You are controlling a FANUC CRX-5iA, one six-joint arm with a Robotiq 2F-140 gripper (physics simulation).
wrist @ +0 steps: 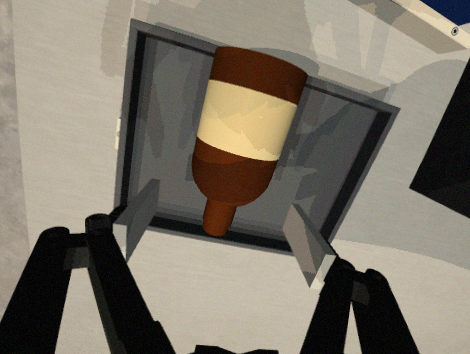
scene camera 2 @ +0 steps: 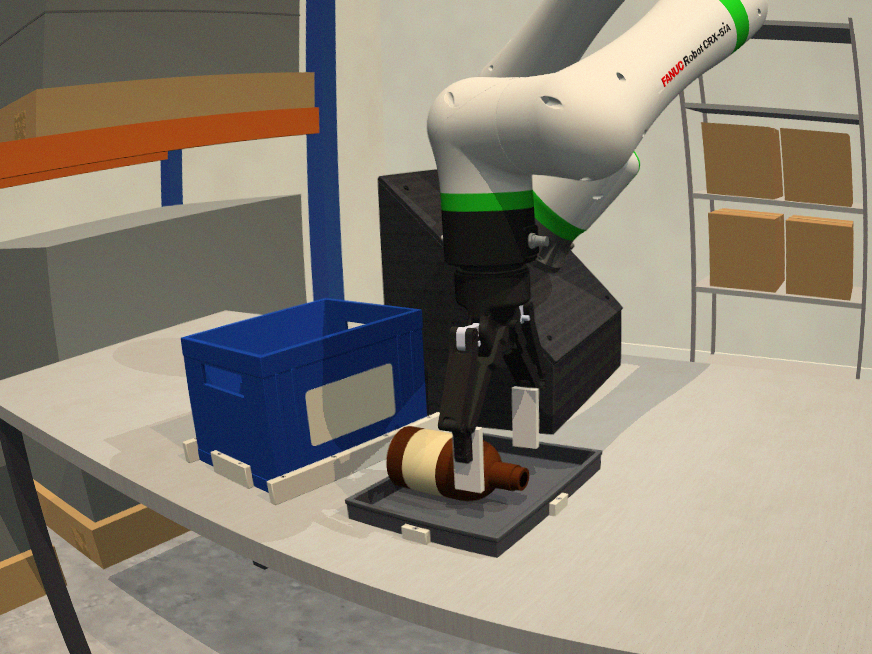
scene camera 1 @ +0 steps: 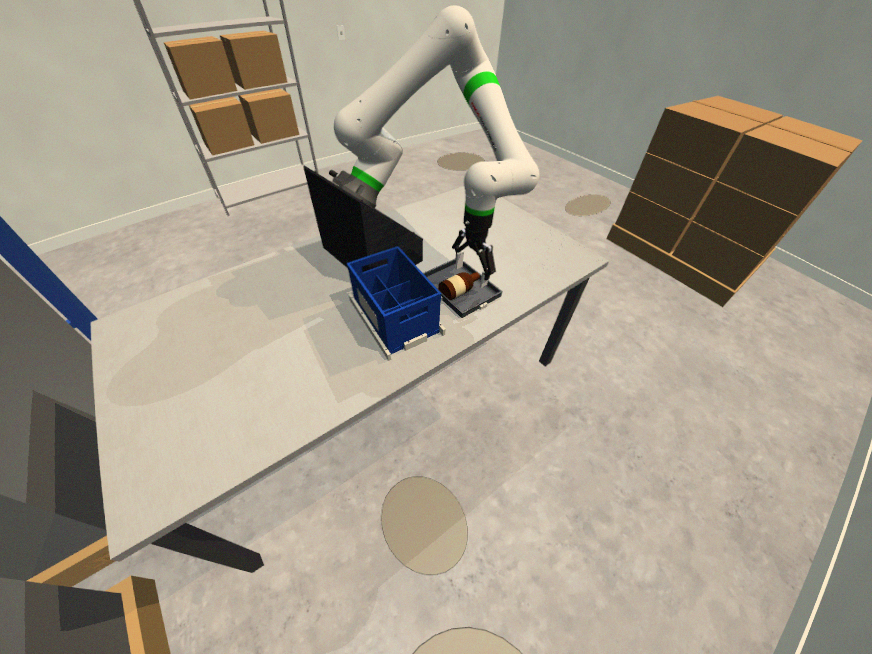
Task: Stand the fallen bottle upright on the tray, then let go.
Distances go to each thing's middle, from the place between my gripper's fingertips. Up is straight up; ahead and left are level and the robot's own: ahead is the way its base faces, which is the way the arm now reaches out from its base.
I see the brown bottle (scene camera 2: 420, 459) 50 mm to the right of my hand and 10 mm below it.
